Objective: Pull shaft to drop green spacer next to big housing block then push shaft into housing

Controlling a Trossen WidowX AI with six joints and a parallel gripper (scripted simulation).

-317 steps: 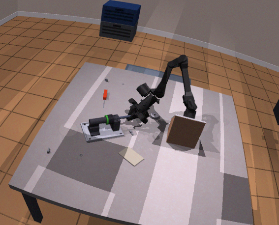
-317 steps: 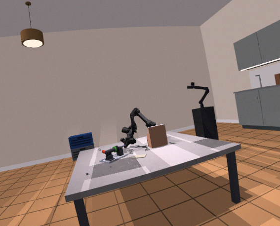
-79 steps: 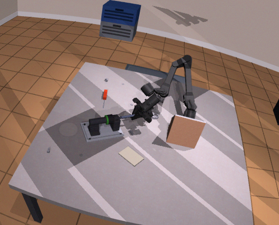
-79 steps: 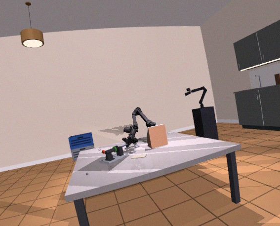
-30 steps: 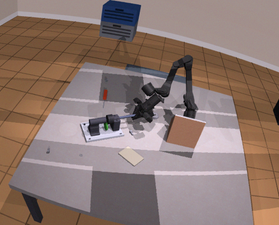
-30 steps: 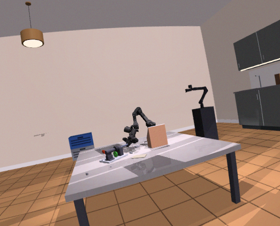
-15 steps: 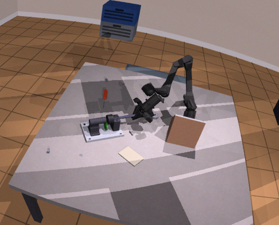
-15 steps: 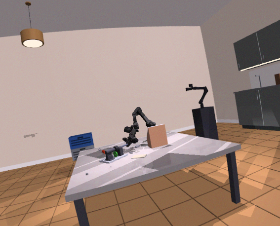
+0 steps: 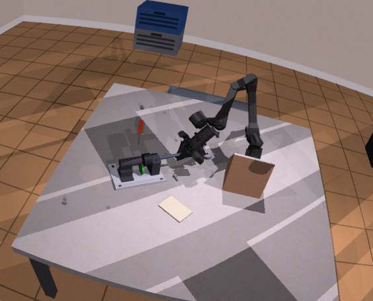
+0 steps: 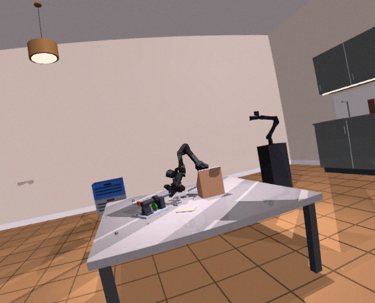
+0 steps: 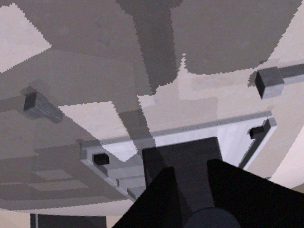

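My gripper tip is 5 cm short of the thin shaft, 4 cm to the right of it and 3 cm below it. From my gripper tip the other things lie so: green spacer 13 cm ahead, 10 cm to the left, 2 cm below; then beige card 6 cm behind, 24 cm to the left, 5 cm below; then toothed disc 13 cm behind, 14 cm to the right, 5 cm below.
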